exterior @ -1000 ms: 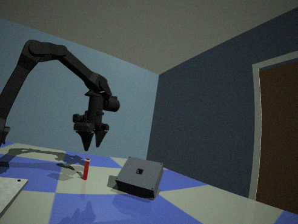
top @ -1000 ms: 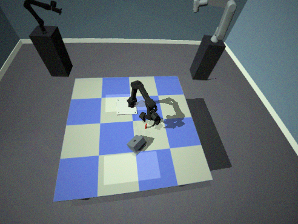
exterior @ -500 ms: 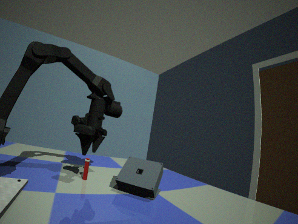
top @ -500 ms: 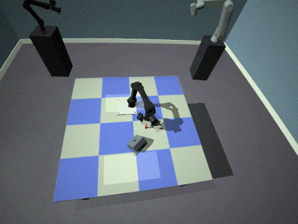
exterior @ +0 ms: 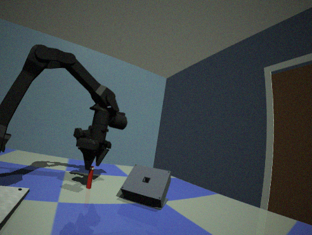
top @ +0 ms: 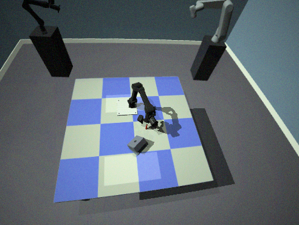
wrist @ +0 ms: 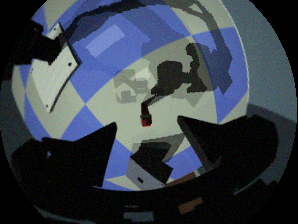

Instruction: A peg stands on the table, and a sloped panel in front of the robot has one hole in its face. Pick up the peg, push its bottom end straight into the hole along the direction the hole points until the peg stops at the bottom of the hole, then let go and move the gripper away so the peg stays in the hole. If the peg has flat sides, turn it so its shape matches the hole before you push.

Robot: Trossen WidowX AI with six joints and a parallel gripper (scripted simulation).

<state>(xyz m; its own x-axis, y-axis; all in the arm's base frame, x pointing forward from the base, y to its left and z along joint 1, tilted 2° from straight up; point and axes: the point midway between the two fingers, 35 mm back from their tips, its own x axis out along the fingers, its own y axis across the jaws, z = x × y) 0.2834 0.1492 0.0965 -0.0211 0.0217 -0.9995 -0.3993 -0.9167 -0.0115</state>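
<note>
Now: the red peg 20 mm below my gripper tip. Round my gripper tip: dark sloped panel block (180 mm ahead, 100 mm to the right, 20 mm below).
</note>
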